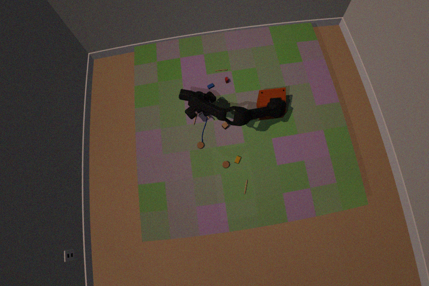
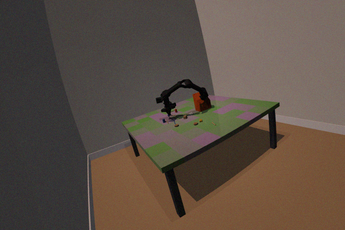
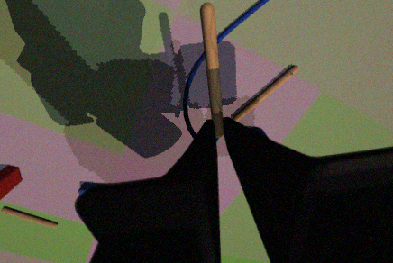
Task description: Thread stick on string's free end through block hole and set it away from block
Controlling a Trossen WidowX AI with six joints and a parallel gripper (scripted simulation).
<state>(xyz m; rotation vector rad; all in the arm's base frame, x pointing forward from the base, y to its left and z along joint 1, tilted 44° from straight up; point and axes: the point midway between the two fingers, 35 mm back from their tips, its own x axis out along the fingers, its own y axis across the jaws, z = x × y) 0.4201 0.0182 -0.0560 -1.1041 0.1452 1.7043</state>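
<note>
My gripper tip is now 13 cm past the wooden block, 9 cm to the right of it and 4 cm above it. Also, from my gripper tip: blue block 18 cm to the right, 6 cm behind, 5 cm below; thin wooden stick 1 cm to the left, 1 cm behind; blue cylinder 7 cm ahead, 4 cm below, 2 cm to the right.
</note>
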